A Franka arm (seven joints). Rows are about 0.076 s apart.
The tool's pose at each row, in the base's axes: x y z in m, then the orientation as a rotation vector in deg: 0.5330 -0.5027 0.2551 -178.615 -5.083 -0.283; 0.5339 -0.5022 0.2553 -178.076 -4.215 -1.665; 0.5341 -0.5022 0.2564 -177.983 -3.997 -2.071; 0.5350 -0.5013 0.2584 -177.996 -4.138 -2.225; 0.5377 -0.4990 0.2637 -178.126 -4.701 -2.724; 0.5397 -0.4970 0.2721 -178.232 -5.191 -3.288; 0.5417 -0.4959 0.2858 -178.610 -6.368 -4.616; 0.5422 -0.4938 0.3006 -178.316 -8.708 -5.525; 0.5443 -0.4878 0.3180 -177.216 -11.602 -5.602; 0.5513 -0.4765 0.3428 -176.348 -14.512 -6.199; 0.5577 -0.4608 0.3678 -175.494 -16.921 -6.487; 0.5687 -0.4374 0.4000 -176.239 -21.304 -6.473
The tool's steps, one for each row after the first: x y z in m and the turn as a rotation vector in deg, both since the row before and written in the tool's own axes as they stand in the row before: 0.0009 -0.0005 -0.0002 0.527 0.911 0.539; 0.0002 0.0000 -0.0011 0.086 0.266 0.135; 0.0010 -0.0009 -0.0019 -0.019 0.097 -0.092; 0.0029 -0.0023 -0.0052 -0.154 0.310 -0.367; 0.0024 -0.0021 -0.0083 -0.134 0.353 -0.320; 0.0026 -0.0014 -0.0136 -0.455 0.822 -0.767; 0.0014 -0.0023 -0.0147 0.188 0.577 -1.508; 0.0038 -0.0061 -0.0171 0.985 0.094 -1.869; 0.0100 -0.0112 -0.0238 0.667 0.406 -1.902; 0.0107 -0.0155 -0.0236 0.666 0.216 -1.586; 0.0177 -0.0226 -0.0297 -1.092 -0.229 -2.808
